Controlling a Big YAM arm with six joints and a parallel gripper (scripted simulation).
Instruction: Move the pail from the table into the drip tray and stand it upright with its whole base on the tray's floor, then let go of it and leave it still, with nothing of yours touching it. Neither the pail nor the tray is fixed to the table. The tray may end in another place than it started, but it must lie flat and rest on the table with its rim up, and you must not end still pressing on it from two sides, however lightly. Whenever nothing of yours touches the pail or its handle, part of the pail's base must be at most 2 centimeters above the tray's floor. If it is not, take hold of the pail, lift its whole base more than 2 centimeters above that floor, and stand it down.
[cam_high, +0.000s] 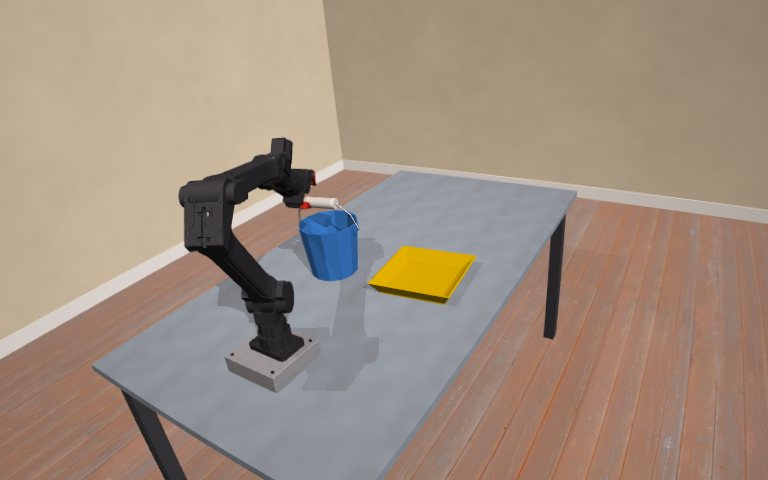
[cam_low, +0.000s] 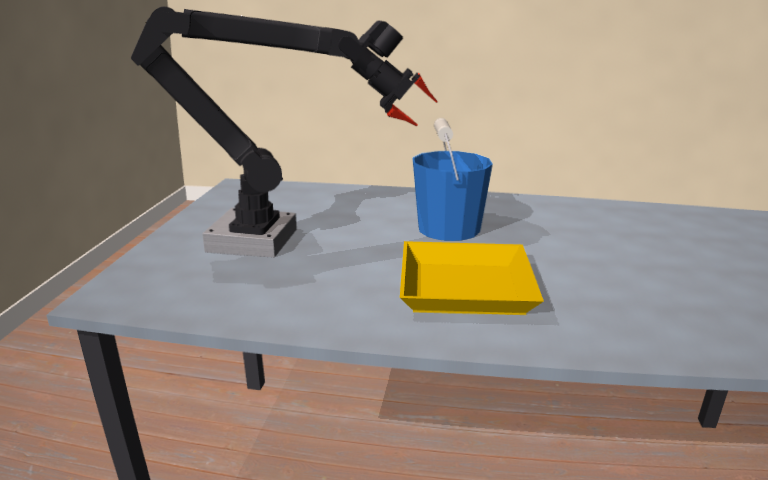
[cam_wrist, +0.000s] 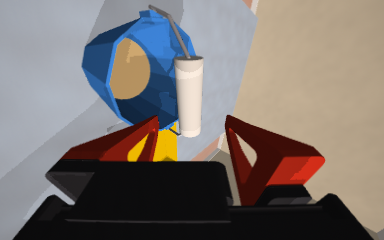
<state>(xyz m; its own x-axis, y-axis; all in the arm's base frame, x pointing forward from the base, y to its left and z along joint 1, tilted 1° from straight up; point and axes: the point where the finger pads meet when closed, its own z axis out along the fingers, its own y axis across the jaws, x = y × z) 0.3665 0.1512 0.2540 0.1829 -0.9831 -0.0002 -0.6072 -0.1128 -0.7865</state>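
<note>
Now: hand 7 cm above the pail handle, 5 cm short of it and 1 cm to the right of it. The rest, counted from my hand: yellow drip tray 30 cm to the right, 28 cm below, 12 cm ahead; then blue pail 14 cm below, 6 cm ahead, 1 cm to the left.
</note>
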